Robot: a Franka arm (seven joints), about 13 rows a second.
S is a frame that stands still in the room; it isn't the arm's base.
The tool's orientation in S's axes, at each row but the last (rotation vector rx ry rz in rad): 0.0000, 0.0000, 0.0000; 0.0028, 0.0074, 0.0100; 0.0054, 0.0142, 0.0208; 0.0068, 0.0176, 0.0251; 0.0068, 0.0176, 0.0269; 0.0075, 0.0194, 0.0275; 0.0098, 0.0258, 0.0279; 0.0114, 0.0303, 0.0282; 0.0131, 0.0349, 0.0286
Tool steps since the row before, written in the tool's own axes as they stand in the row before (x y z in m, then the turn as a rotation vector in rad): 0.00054, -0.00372, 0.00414, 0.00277, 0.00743, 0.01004; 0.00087, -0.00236, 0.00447, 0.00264, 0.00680, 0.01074; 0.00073, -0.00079, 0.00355, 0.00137, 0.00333, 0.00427; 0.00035, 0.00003, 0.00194, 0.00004, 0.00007, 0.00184; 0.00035, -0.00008, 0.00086, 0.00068, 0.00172, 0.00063; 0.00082, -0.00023, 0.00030, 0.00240, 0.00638, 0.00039; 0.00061, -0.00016, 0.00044, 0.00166, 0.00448, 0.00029; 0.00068, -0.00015, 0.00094, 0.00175, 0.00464, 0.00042; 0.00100, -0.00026, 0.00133, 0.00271, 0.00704, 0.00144
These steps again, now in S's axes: 0.00054, -0.00372, 0.00414, 0.00277, 0.00743, 0.01004; 0.00093, -0.00236, 0.00446, 0.00265, 0.00680, 0.01074; 0.00080, -0.00079, 0.00353, 0.00136, 0.00334, 0.00427; 0.00038, 0.00003, 0.00193, 0.00007, 0.00006, 0.00184; 0.00037, -0.00008, 0.00085, 0.00064, 0.00173, 0.00063; 0.00083, -0.00021, 0.00028, 0.00223, 0.00644, 0.00039; 0.00063, -0.00015, 0.00042, 0.00154, 0.00452, 0.00029; 0.00071, -0.00014, 0.00092, 0.00163, 0.00468, 0.00042; 0.00105, -0.00025, 0.00129, 0.00256, 0.00710, 0.00144
